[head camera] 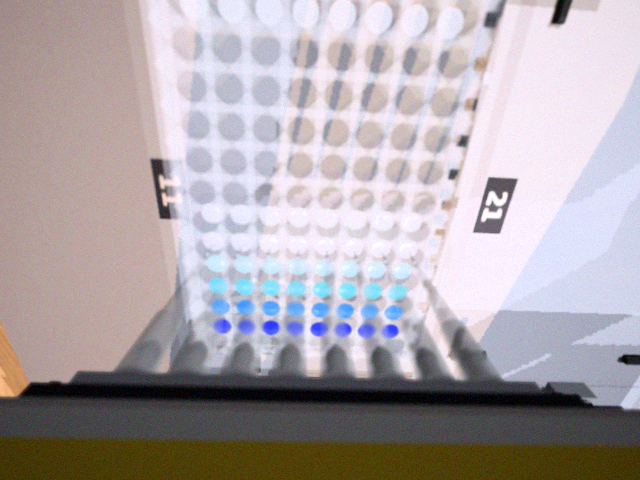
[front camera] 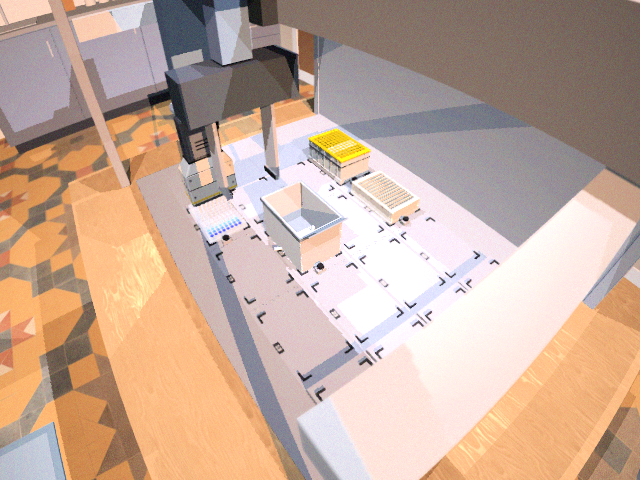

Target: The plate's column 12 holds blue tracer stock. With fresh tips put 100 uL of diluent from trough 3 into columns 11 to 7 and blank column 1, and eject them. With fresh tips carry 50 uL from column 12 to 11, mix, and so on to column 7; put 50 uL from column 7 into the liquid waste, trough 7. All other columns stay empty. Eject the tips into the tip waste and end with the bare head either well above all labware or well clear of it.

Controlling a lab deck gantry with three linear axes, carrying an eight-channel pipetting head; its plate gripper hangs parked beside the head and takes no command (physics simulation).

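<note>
The plate (front camera: 200, 223) (head camera: 168, 103) lies under the pipetting head (front camera: 209, 178). In the head view, column 12 (head camera: 270, 327) is dark blue, column 11 (head camera: 295, 308) blue, column 10 (head camera: 296, 288) cyan and column 9 (head camera: 297, 266) pale cyan. Columns 8 (head camera: 325, 244) and 7 (head camera: 326, 218) look whitish, as does column 1 (head camera: 342, 14). Columns 6 to 2 look empty. The channels (head camera: 338, 359) are blurred grey; I cannot make out tips. My parked gripper (front camera: 249, 183) hangs beside the head, fingers apart, nothing between them.
The open tip waste bin (front camera: 265, 200) stands right of the plate. Behind it are the yellow tip rack (front camera: 354, 168), with a pale band across its top, and the trough block (front camera: 405, 212). The near frame beam (front camera: 465, 330) crosses the front right.
</note>
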